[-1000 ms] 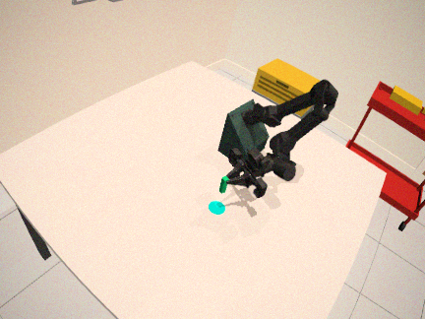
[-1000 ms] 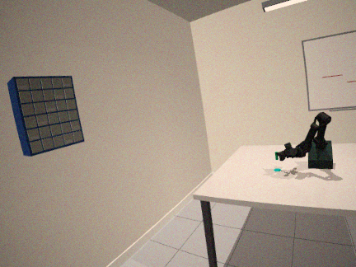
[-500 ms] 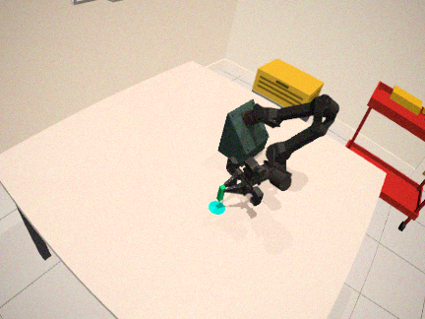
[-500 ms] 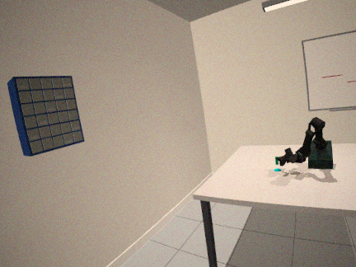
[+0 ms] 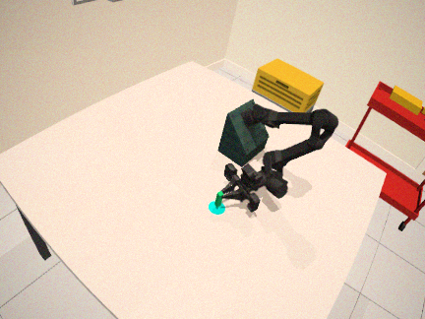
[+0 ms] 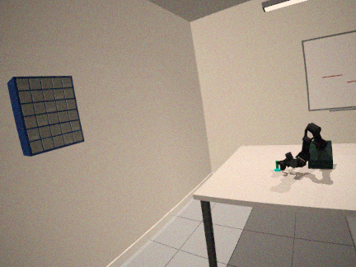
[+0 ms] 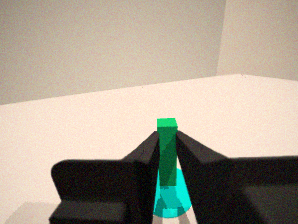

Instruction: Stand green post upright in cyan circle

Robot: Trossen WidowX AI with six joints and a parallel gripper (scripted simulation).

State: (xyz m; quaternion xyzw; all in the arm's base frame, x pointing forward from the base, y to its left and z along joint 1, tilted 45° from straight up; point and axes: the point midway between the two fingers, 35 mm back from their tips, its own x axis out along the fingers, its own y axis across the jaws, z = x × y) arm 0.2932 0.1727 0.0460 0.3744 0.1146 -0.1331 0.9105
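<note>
The cyan circle is 7 cm below my gripper tip. The rest, counted from my gripper tip: green post 2 cm below.
</note>
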